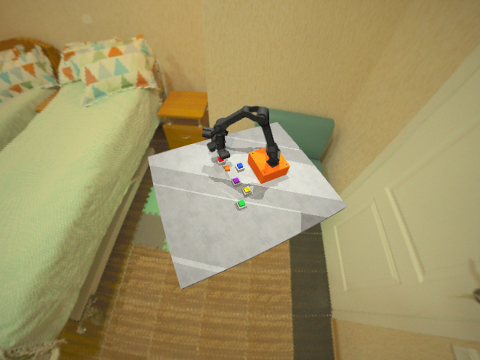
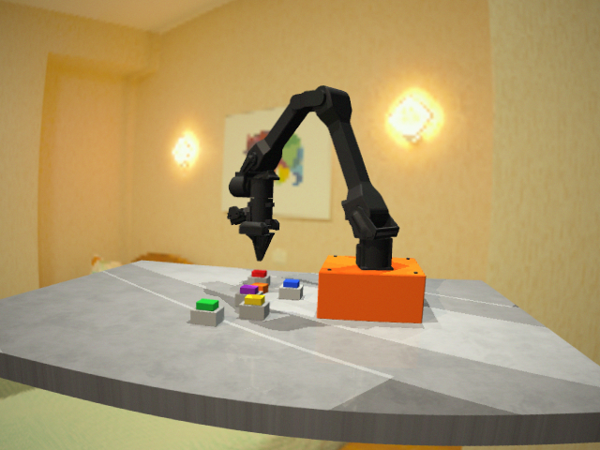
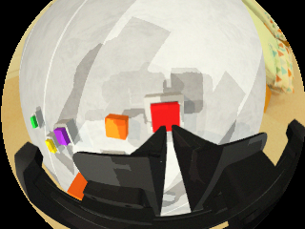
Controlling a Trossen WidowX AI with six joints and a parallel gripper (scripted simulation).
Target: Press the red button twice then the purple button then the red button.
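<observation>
Now: gripper tip 30 mm above the red button. Also, from my gripper tip: purple button (10 mm ahead, 200 mm to the left, 30 mm below); then orange block (80 mm to the left, 50 mm below); then blue button (80 mm behind, 120 mm to the left, 30 mm below).
</observation>
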